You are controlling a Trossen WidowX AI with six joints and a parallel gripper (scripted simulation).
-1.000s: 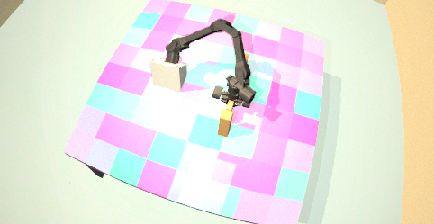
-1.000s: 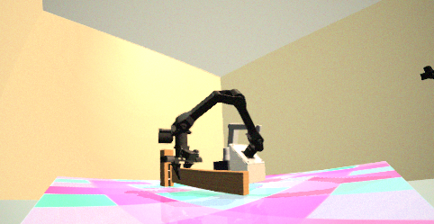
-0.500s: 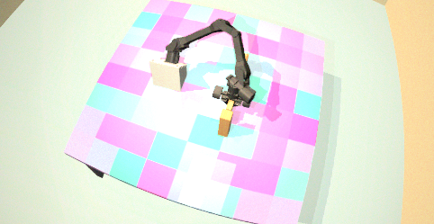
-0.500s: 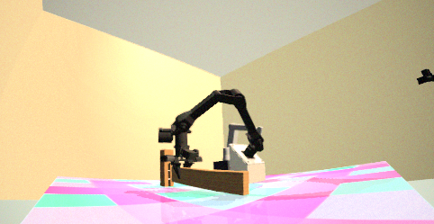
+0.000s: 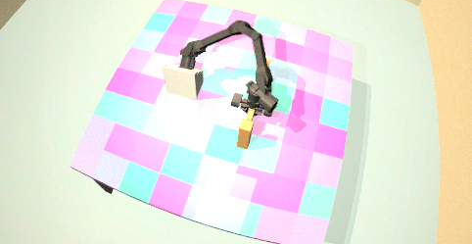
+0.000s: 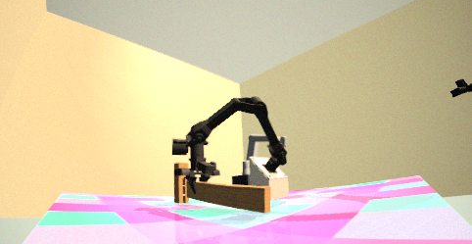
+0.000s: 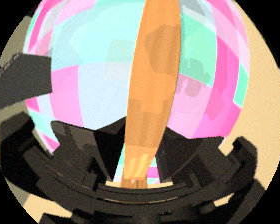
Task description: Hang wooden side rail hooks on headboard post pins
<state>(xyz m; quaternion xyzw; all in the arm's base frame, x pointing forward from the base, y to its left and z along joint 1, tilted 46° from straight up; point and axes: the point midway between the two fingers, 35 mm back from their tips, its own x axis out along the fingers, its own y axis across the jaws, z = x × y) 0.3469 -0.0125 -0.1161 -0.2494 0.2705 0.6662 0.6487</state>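
The headboard post lies 130 mm to the right of my gripper tip and 40 mm above it.
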